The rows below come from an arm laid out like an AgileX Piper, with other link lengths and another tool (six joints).
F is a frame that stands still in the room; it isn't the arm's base.
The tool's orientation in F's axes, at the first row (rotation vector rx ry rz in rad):
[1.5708, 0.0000, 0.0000]
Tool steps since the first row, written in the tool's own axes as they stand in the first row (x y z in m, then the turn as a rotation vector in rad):
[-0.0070, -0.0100, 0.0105, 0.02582, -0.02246, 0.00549]
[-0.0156, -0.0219, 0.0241, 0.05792, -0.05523, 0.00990]
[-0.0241, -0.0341, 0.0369, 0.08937, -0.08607, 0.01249]
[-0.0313, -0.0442, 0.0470, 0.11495, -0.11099, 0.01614]
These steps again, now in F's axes. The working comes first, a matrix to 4 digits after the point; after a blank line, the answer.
The tool's axes in the first row as the columns of a matrix, in F's axes (used below as rounded here):
[1.0000, 0.0000, 0.0000]
[0.0000, 0.0000, -1.0000]
[0.0000, 1.0000, 0.0000]

[-0.0070, -0.0105, -0.0100, 0.02582, -0.00549, -0.02246]
[-0.0156, -0.0241, -0.0219, 0.05792, -0.00990, -0.05523]
[-0.0241, -0.0369, -0.0341, 0.08937, -0.01249, -0.08607]
[-0.0313, -0.0470, -0.0442, 0.11495, -0.01614, -0.11099]

